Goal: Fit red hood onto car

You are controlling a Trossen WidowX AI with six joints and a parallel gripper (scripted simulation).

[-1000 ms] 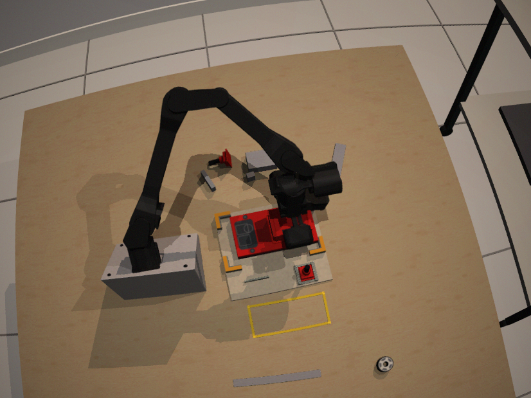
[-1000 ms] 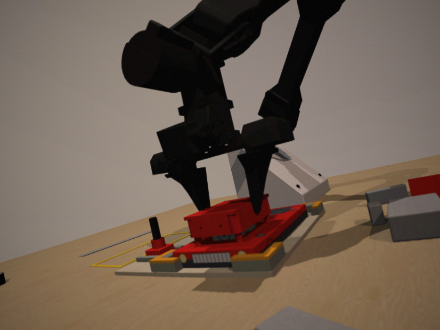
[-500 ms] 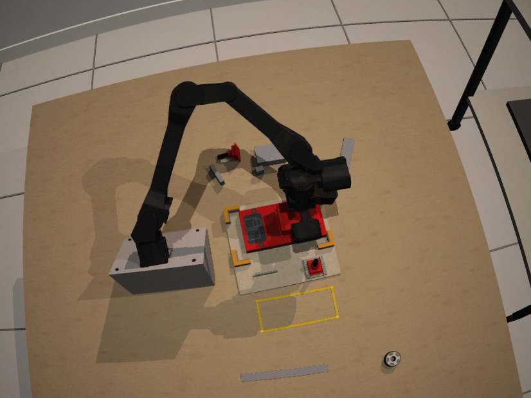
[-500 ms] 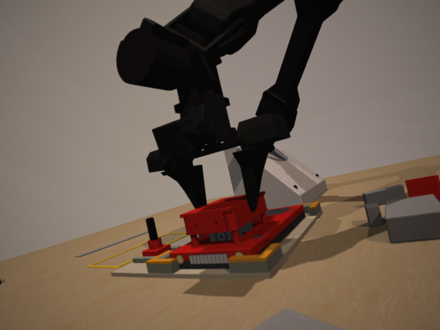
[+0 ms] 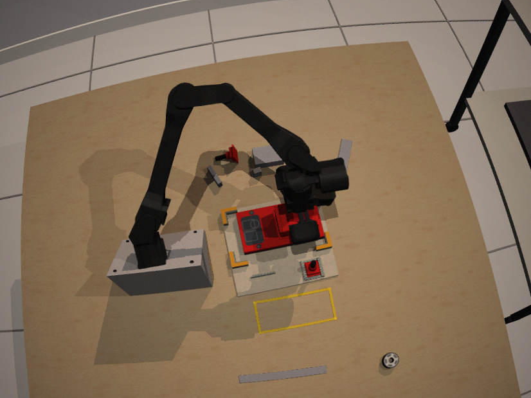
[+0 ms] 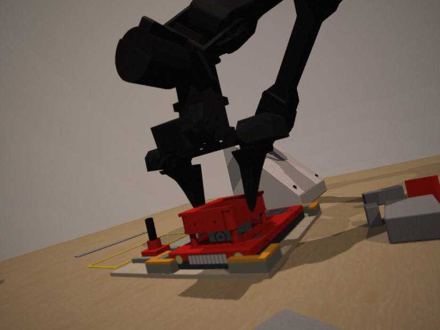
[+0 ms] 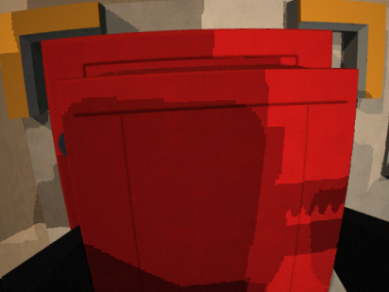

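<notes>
My gripper tip is now 1 cm below the red hood. From my gripper tip the other things lie so: grey wedge (6 cm behind, 16 cm to the left, 4 cm below); then grey engine block (1 cm to the left, 3 cm below); then grey strip (13 cm behind, 37 cm to the right, 5 cm below).
</notes>
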